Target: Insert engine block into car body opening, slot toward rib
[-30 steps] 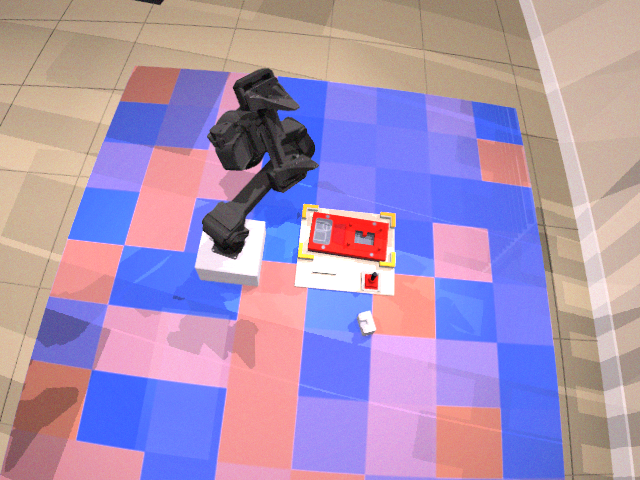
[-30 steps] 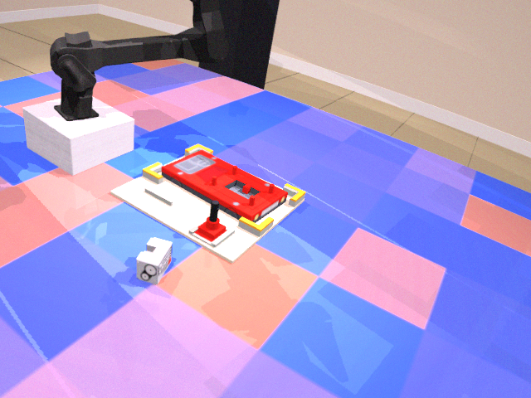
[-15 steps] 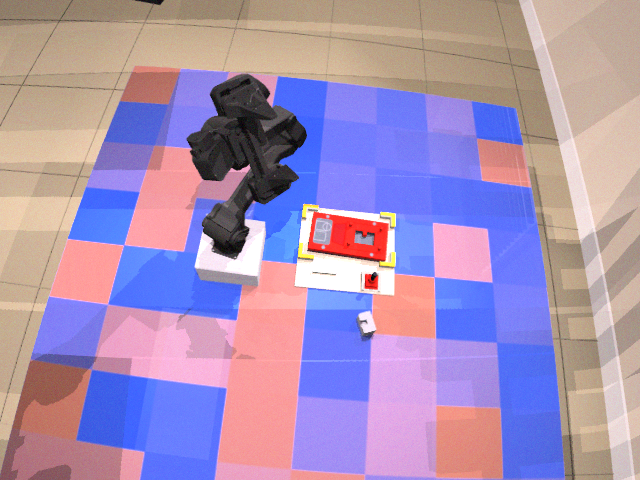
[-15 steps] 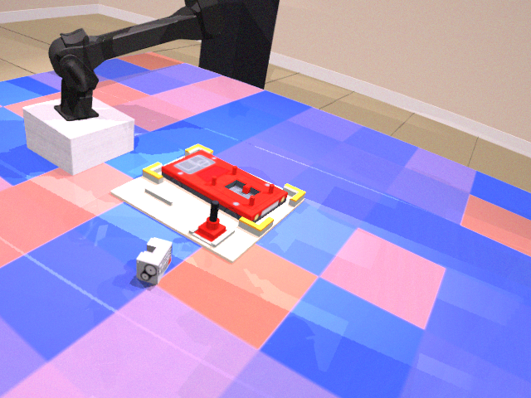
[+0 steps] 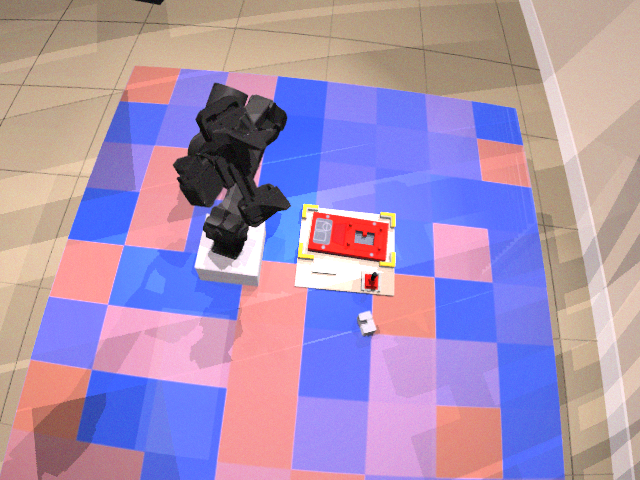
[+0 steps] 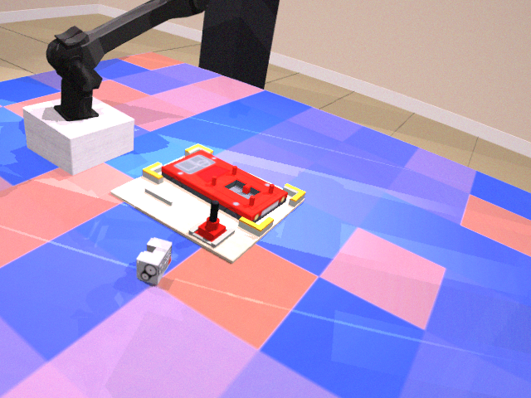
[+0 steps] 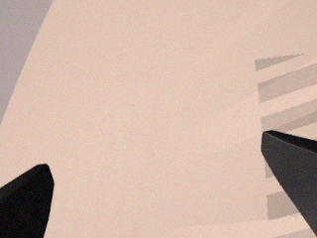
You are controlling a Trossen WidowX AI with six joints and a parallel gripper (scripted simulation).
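The grey engine block is 560 mm below my gripper tip, 200 mm ahead of it and 30 mm to the left of it.
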